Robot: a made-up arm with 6 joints. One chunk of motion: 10 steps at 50 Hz.
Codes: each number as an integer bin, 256 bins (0 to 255) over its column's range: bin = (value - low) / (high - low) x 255, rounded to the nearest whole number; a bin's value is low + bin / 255 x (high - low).
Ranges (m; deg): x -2.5..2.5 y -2.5..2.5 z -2.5..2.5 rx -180..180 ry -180..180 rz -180..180
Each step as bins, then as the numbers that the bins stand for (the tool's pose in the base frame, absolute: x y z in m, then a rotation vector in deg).
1 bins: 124 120 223 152 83 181
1 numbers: -0.0686 -0.1471 1.8725 34.59 -62.82 75.53
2 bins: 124 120 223 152 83 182
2 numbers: -0.0686 -0.1471 1.8725 34.59 -62.82 76.94
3 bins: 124 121 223 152 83 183
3 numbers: -0.0686 -0.1275 1.8725 34.59 -62.82 78.35
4 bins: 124 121 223 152 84 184
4 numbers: -0.0686 -0.1275 1.8725 34.59 -61.41 79.76
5 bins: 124 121 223 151 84 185
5 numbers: -0.0686 -0.1275 1.8725 33.18 -61.41 81.18
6 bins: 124 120 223 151 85 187
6 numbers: -0.0686 -0.1471 1.8725 33.18 -60.00 84.00
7 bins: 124 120 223 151 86 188
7 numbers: -0.0686 -0.1471 1.8725 33.18 -58.59 85.41
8 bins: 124 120 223 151 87 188
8 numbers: -0.0686 -0.1471 1.8725 33.18 -57.18 85.41
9 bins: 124 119 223 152 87 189
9 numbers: -0.0686 -0.1667 1.8725 34.59 -57.18 86.82
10 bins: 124 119 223 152 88 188
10 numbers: -0.0686 -0.1667 1.8725 34.59 -55.76 85.41
